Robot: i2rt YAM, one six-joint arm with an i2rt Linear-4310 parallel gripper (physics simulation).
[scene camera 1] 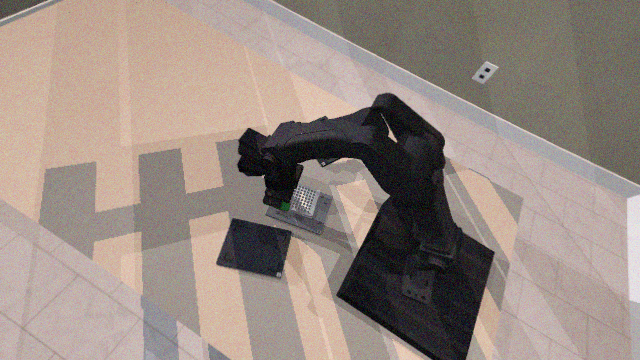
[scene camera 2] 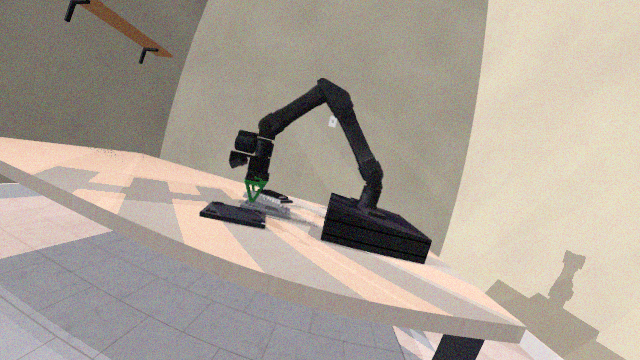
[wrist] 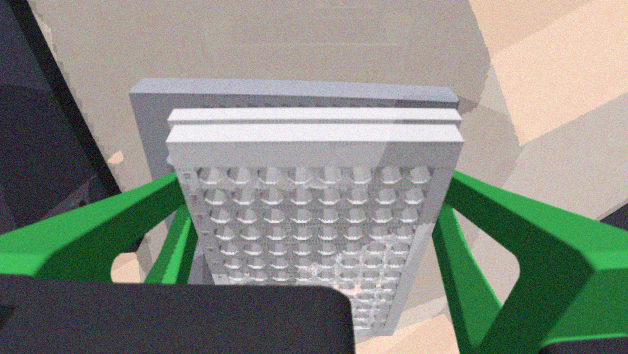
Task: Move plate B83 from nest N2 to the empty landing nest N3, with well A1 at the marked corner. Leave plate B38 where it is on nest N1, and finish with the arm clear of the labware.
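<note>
My gripper has green fingers and is shut on a white well plate, one finger on each side. The plate is about level, over a grey nest, which sticks out past its left side in the wrist view. The gap below it is hard to judge. A dark nest without a plate lies beside it. Another dark nest is mostly hidden behind the arm. Labels and the marked well are unreadable; a second plate does not show clearly.
The arm's black base block stands on the table, to the right of the nests in both scene views. The arm arches over the partly hidden dark nest in scene camera 1. Striped shadows cross the table.
</note>
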